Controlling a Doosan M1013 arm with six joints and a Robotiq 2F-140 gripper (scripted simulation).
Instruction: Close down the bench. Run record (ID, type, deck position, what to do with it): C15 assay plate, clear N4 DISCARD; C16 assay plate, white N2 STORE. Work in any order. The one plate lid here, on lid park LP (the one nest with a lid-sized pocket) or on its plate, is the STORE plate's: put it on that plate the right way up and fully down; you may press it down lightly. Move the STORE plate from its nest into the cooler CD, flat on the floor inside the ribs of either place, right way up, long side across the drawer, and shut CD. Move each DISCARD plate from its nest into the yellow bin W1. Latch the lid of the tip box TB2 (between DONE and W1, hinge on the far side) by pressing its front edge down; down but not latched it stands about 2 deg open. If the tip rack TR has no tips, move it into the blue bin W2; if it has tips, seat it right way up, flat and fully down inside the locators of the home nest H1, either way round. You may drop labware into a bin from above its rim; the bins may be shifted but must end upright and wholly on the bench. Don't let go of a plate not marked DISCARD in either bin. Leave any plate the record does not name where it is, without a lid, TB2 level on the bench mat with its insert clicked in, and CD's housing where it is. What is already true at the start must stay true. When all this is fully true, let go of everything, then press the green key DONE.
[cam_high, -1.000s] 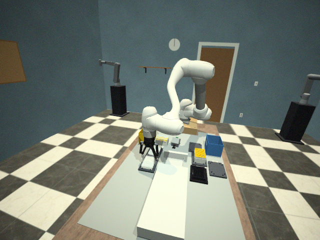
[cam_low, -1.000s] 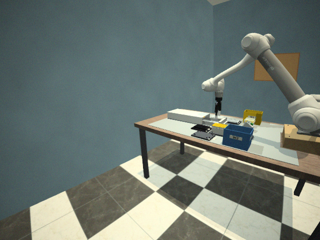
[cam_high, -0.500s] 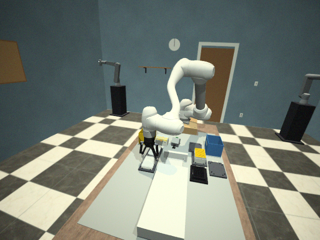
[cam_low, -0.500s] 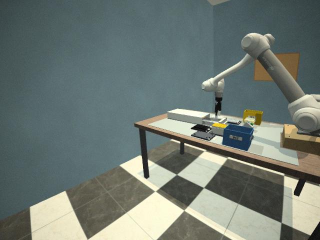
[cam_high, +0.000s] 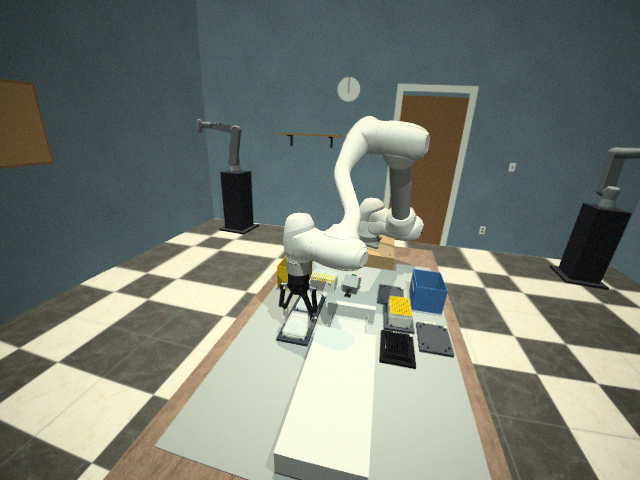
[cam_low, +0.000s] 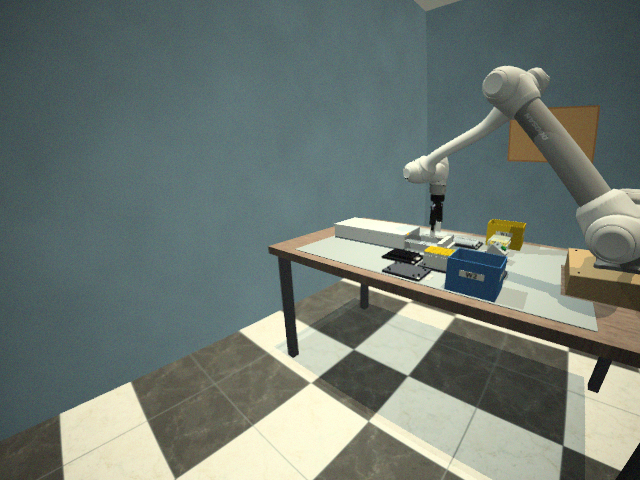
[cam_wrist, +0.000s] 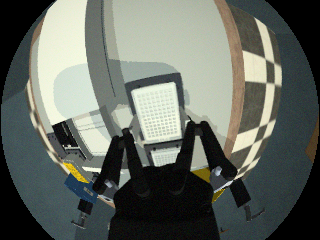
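My gripper is now 30 mm above the white plate. Round my hand: clear plate lid 20 mm below; then clear plate 170 mm behind, 20 mm to the right, 40 mm below; then grey nest 50 mm below.
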